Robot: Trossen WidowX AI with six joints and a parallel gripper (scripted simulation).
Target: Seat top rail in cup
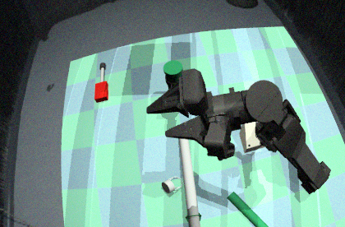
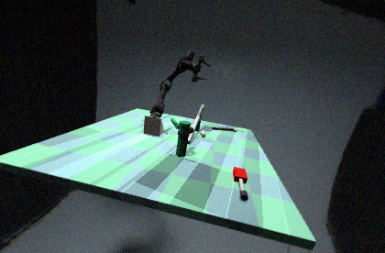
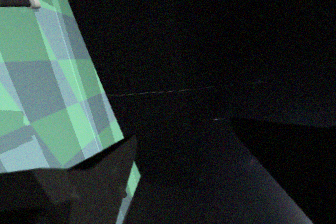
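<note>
Right now the dark rail-end cup is 3 cm behind my gripper tip, 30 cm to the right of it and 36 cm below it. From my gripper tip the other things lie so: red-handled tool (31 cm ahead, 54 cm to the right, 48 cm below); then green tube (25 cm behind, 18 cm to the left, 48 cm below); then thin green loop (4 cm behind, 15 cm to the left, 39 cm below).
</note>
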